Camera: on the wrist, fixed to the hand. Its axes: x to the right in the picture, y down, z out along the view.
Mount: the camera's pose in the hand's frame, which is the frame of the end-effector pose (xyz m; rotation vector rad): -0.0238 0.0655 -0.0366 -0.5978 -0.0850 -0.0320
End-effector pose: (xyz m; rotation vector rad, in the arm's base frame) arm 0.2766 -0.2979 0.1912 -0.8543 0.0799 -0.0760
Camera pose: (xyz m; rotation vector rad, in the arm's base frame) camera 0.2515 -0.2801 0.1187 -1.4549 0.0071 -0.0454
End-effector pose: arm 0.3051 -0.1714 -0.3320 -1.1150 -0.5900 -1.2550
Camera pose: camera 0.3527 -0.1986 -0.3885 -1.6627 -0.2949 -1.4626
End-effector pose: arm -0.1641 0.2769 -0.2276 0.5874 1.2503 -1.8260
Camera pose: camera -0.0991 0.3084 -0.2589 0.1546 1.6519 -1.3786
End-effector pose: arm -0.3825 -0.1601 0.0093 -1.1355 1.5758 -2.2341
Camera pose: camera -0.4082 -0.1482 -0.0642 1.3410 -2.2318 1.7011
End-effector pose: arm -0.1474 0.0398 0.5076 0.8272 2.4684 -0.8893
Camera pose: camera -0.0931 0.0959 0.5176 0.5228 2.4643 -0.1564
